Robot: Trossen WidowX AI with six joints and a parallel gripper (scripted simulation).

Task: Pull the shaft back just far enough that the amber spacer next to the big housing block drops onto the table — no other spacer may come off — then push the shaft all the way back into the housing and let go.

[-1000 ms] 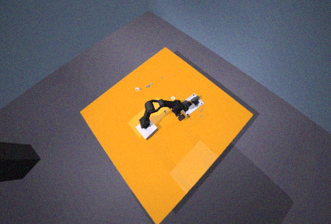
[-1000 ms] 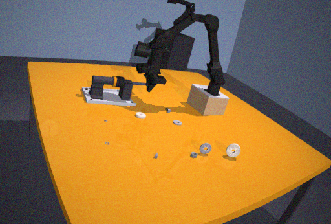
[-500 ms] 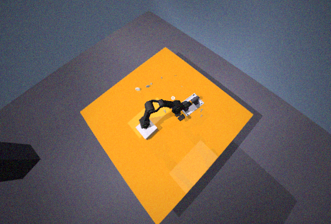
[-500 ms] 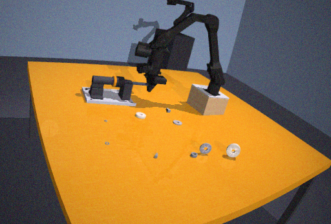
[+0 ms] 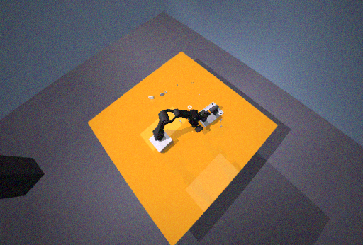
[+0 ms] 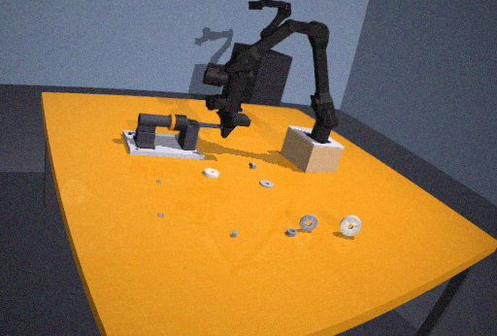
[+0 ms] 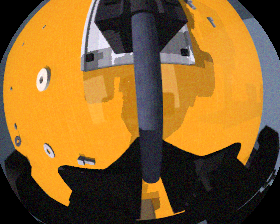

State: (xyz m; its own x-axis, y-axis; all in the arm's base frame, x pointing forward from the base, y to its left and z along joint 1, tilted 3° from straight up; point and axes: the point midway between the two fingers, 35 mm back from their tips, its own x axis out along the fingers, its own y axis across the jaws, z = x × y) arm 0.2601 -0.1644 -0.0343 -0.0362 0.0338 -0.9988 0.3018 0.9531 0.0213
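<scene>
Right now my gripper tip is 80 mm short of the dark shaft, 30 mm below it and 20 mm to the left of it. From my gripper tip the other things lie so: grey ring 230 mm to the left, 40 mm below, 10 mm ahead; then amber spacer 170 mm ahead, 50 mm to the right, 30 mm above; then white ring 140 mm to the left, 140 mm ahead, 40 mm below.
</scene>
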